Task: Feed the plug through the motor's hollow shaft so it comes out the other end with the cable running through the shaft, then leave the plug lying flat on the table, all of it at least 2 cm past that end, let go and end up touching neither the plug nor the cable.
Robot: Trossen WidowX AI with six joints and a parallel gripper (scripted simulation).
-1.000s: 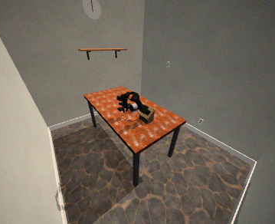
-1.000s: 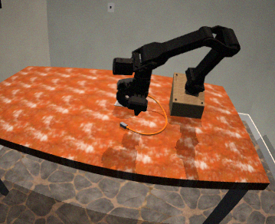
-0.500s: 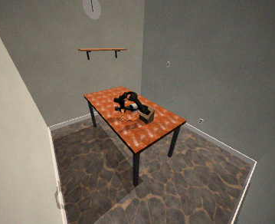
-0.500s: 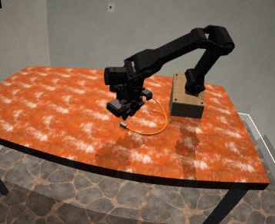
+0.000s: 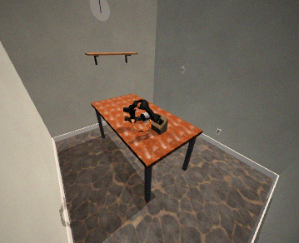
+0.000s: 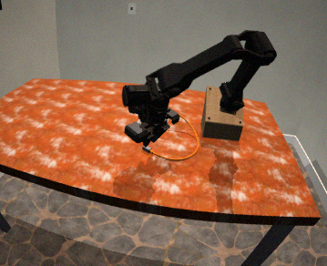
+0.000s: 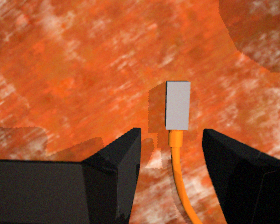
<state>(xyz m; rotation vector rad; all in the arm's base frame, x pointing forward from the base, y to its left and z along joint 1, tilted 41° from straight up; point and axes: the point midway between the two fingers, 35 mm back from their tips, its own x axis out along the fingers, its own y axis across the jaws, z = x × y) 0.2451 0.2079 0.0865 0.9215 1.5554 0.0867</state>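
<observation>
Now: the grey plug 6 cm below my hand, 1 cm to the right of it and 1 cm ahead of it.
</observation>
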